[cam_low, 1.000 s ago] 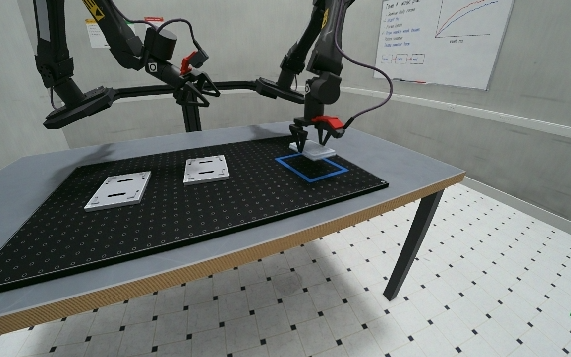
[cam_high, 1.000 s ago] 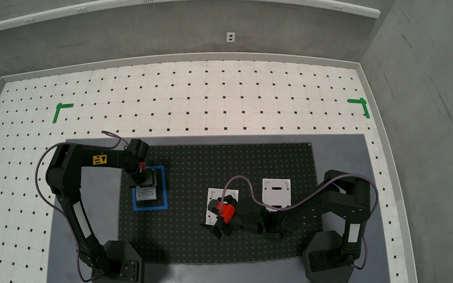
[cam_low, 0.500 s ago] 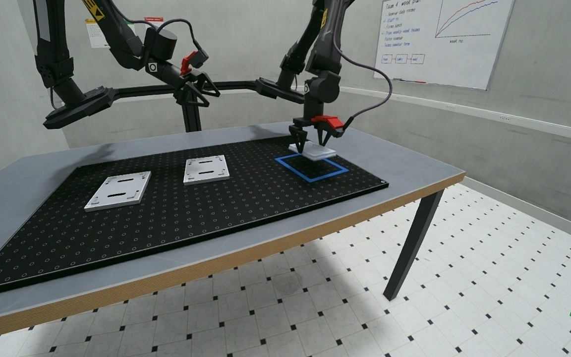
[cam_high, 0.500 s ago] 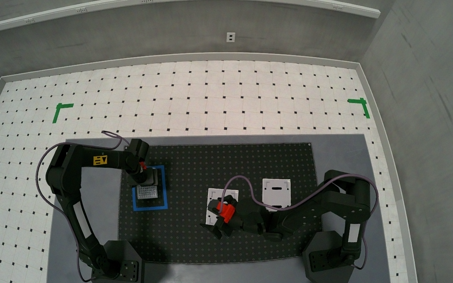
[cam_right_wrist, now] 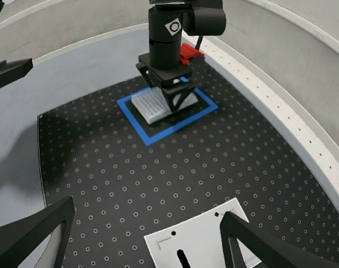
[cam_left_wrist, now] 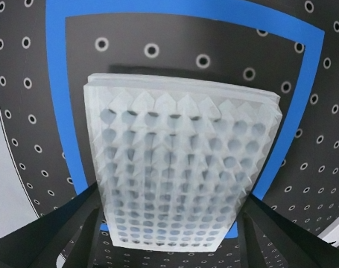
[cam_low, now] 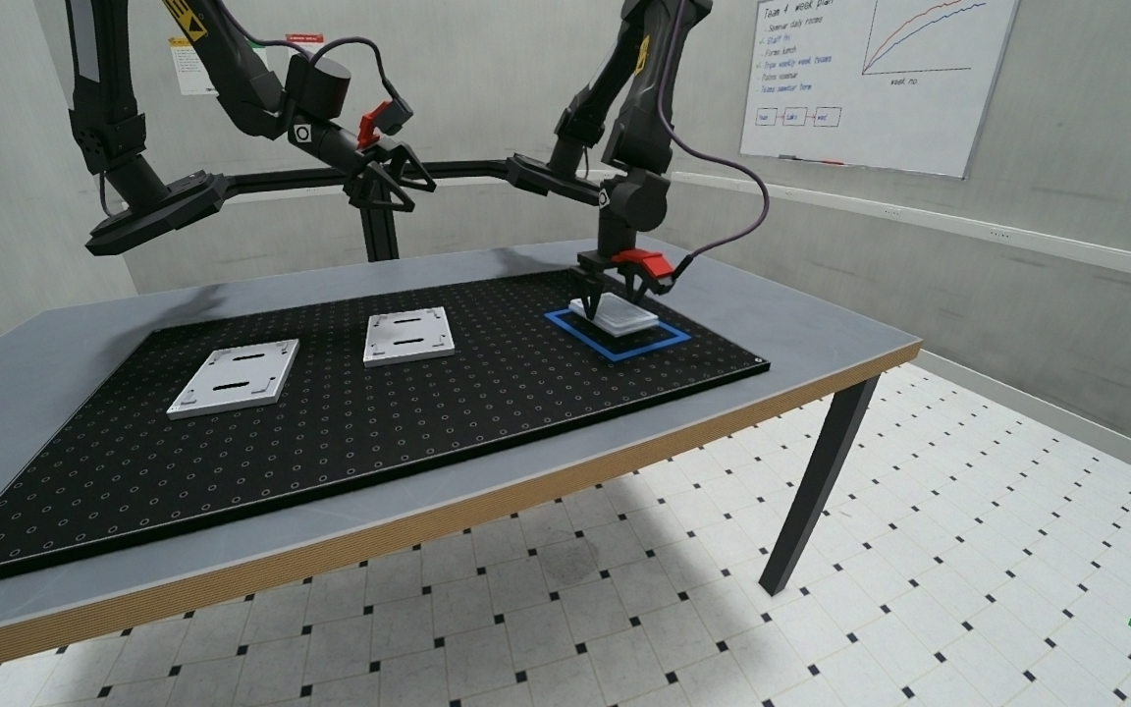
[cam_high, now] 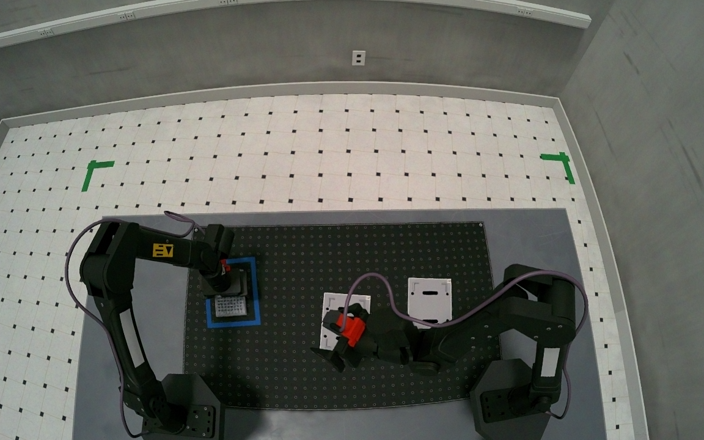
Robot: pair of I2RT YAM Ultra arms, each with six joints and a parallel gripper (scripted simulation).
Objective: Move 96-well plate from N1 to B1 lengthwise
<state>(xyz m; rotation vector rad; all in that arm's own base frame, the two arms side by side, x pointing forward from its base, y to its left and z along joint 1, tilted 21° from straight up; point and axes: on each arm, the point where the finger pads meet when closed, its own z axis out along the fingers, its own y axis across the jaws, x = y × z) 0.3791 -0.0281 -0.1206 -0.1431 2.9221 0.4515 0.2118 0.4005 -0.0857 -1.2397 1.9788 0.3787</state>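
Now: left hand 1 cm above the clear 96-well plate. The rest, counted from my left hand: white plate nest (31 cm to the right, 8 cm behind, 2 cm below).
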